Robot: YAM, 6 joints.
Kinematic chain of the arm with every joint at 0, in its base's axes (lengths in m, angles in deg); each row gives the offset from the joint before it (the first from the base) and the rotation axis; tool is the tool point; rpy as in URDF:
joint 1: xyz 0 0 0.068 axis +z
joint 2: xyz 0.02 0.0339 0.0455 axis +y
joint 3: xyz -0.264 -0.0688 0 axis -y
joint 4: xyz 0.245 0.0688 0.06 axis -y
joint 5: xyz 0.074 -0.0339 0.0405 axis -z
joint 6: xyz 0.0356 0 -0.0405 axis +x
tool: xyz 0 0 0 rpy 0 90 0
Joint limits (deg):
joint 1: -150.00..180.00
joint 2: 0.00..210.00
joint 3: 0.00..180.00
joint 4: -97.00..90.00
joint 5: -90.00..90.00
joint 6: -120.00..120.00
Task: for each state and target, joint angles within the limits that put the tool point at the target. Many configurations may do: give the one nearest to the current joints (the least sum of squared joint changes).
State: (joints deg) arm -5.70 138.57 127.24 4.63 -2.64 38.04
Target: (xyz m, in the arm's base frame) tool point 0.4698 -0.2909 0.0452
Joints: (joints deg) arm -31.83 151.22 109.19 -1.82 -0.98 38.04
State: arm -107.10 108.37 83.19 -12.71 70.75 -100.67
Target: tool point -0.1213 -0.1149 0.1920
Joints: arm -124.61 64.71 32.58 -46.07 76.29 -100.67
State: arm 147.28 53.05 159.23 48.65 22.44 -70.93
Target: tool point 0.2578 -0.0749 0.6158
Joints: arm 160.29 67.09 162.21 73.71 27.53 -70.93
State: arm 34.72 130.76 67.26 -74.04 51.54 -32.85
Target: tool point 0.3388 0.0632 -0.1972
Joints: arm 14.99 180.06 102.21 -43.35 48.35 -32.85
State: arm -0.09 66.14 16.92 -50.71 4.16 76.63
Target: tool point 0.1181 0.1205 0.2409
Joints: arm 44.43 52.49 41.26 -47.11 -5.44 76.63
